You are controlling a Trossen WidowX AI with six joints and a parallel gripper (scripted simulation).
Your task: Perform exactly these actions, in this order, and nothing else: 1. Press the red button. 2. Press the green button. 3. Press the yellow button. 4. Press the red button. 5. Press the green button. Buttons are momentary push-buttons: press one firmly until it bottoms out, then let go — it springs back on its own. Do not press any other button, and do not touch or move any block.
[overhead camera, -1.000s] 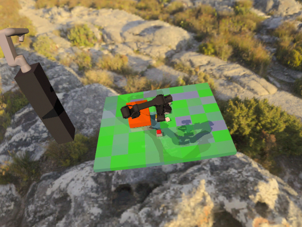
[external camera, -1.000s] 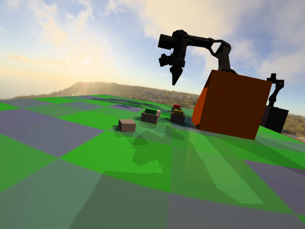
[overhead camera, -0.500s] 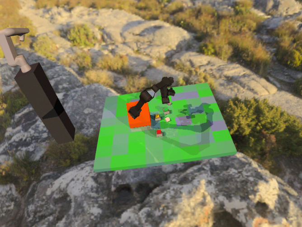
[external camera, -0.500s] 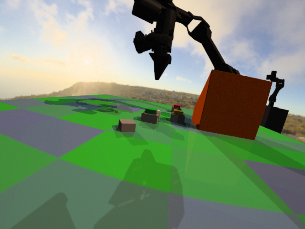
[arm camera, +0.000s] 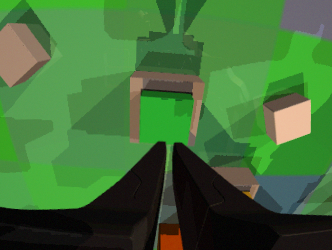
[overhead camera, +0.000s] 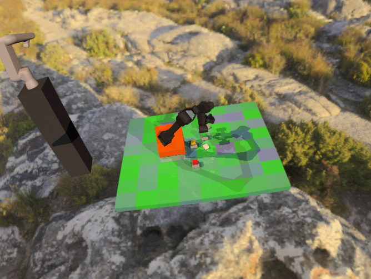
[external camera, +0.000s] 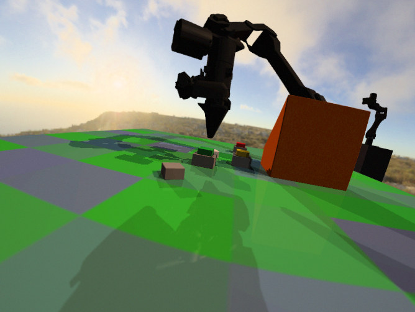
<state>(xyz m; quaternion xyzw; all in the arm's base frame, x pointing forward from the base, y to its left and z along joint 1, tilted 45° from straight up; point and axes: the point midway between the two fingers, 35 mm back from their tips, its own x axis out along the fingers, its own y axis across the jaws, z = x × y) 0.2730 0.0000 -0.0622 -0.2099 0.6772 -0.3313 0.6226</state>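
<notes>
The green button is 30 mm below my gripper tip. Round my gripper tip: red button (110 mm behind, 240 mm to the right, 30 mm below); then yellow button (90 mm behind, 50 mm to the right, 30 mm below).
</notes>
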